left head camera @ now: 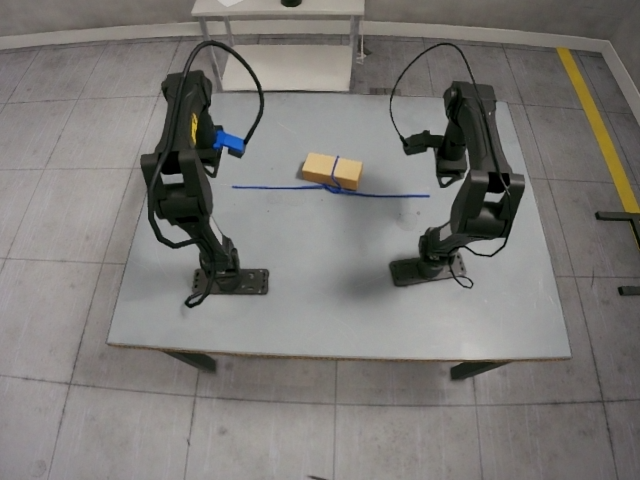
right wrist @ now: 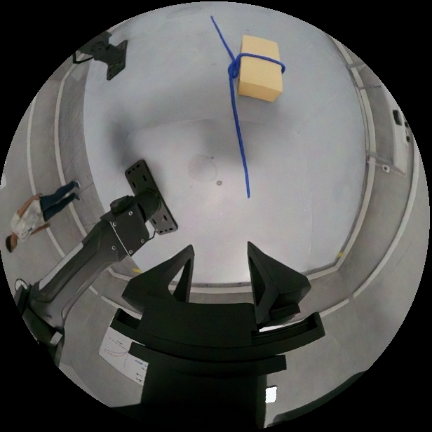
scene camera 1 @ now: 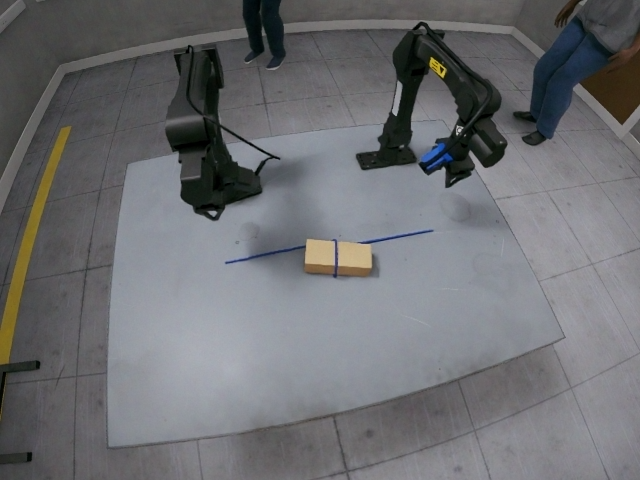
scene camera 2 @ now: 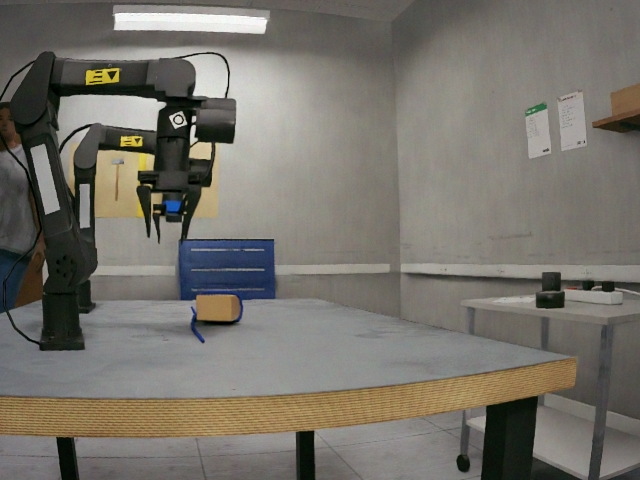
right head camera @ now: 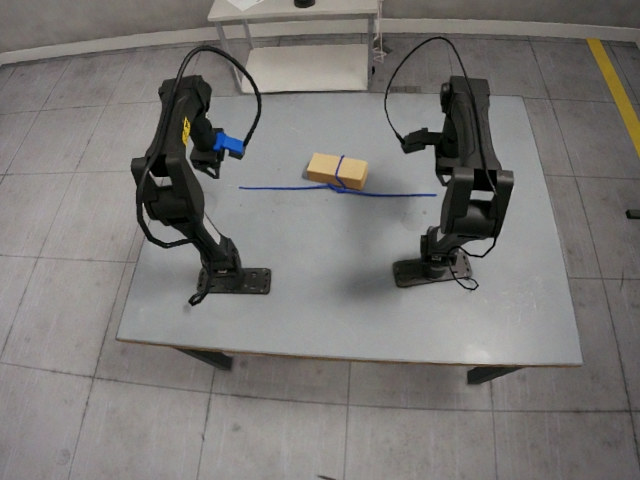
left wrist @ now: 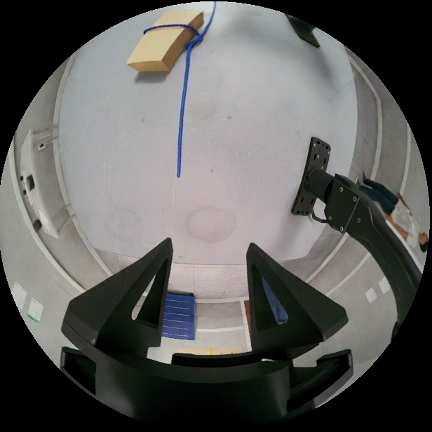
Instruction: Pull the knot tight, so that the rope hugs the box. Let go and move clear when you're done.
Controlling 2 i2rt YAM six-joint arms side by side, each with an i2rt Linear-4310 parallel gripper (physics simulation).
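Observation:
A tan box (left head camera: 330, 168) (right head camera: 336, 168) (scene camera 1: 338, 255) (scene camera 2: 214, 308) (left wrist: 162, 42) (right wrist: 260, 67) lies on the table. A blue rope (left head camera: 276, 187) (right head camera: 284, 188) (scene camera 1: 398, 237) (left wrist: 182, 110) (right wrist: 238, 122) loops around its middle and lies close against the top and sides. The knot (left head camera: 332, 189) (right head camera: 337, 189) (left wrist: 194, 44) (right wrist: 233, 68) sits at the box's long side, and both rope ends lie straight out on the table. My left gripper (left wrist: 210, 246) and my right gripper (right wrist: 219, 247) are open and empty, raised above the table beyond the rope ends, clear of rope and box.
The grey table (left head camera: 310, 310) (right head camera: 320, 315) (scene camera 1: 310, 361) bears both arm bases. A white cart (left head camera: 279, 10) (right head camera: 294, 10) stands behind the table in the head views. People stand on the floor in scene camera 1.

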